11 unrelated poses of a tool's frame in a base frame.
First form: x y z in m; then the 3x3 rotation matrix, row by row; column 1 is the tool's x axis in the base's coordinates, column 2 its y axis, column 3 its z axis. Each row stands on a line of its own.
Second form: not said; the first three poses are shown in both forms.
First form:
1:
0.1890, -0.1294, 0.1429
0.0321, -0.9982, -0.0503
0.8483, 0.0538, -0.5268
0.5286, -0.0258, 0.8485
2:
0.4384, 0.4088, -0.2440
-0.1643, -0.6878, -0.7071
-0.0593, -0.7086, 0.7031
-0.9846, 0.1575, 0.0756
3:
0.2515, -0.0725, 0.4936
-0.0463, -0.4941, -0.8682
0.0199, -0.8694, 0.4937
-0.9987, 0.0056, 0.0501
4:
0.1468, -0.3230, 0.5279
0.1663, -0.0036, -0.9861
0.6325, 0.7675, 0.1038
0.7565, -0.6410, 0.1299
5:
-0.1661, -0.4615, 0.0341
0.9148, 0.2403, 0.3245
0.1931, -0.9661, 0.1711
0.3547, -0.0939, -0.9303
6:
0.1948, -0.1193, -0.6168
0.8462, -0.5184, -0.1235
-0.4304, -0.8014, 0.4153
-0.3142, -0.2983, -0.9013
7:
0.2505, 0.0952, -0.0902
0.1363, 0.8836, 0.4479
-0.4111, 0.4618, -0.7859
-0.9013, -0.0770, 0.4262
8:
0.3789, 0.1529, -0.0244
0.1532, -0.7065, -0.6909
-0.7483, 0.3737, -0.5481
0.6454, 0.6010, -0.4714
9:
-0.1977, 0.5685, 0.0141
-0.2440, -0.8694, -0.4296
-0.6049, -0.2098, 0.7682
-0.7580, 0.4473, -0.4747
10:
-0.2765, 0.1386, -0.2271
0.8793, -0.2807, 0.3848
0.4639, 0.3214, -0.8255
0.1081, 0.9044, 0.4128
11:
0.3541, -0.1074, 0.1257
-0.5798, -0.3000, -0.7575
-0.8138, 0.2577, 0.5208
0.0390, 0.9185, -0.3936
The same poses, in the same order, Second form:
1:
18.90, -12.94, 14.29
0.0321, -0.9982, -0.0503
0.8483, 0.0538, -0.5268
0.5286, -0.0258, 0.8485

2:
43.84, 40.88, -24.40
-0.1643, -0.6878, -0.7071
-0.0593, -0.7086, 0.7031
-0.9846, 0.1575, 0.0756

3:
25.15, -7.25, 49.36
-0.0463, -0.4941, -0.8682
0.0199, -0.8694, 0.4937
-0.9987, 0.0056, 0.0501

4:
14.68, -32.30, 52.79
0.1663, -0.0036, -0.9861
0.6325, 0.7675, 0.1038
0.7565, -0.6410, 0.1299

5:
-16.61, -46.15, 3.41
0.9148, 0.2403, 0.3245
0.1931, -0.9661, 0.1711
0.3547, -0.0939, -0.9303

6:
19.48, -11.93, -61.68
0.8462, -0.5184, -0.1235
-0.4304, -0.8014, 0.4153
-0.3142, -0.2983, -0.9013

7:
25.05, 9.52, -9.02
0.1363, 0.8836, 0.4479
-0.4111, 0.4618, -0.7859
-0.9013, -0.0770, 0.4262

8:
37.89, 15.29, -2.44
0.1532, -0.7065, -0.6909
-0.7483, 0.3737, -0.5481
0.6454, 0.6010, -0.4714

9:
-19.77, 56.85, 1.41
-0.2440, -0.8694, -0.4296
-0.6049, -0.2098, 0.7682
-0.7580, 0.4473, -0.4747

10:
-27.65, 13.86, -22.71
0.8793, -0.2807, 0.3848
0.4639, 0.3214, -0.8255
0.1081, 0.9044, 0.4128

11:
35.41, -10.74, 12.57
-0.5798, -0.3000, -0.7575
-0.8138, 0.2577, 0.5208
0.0390, 0.9185, -0.3936

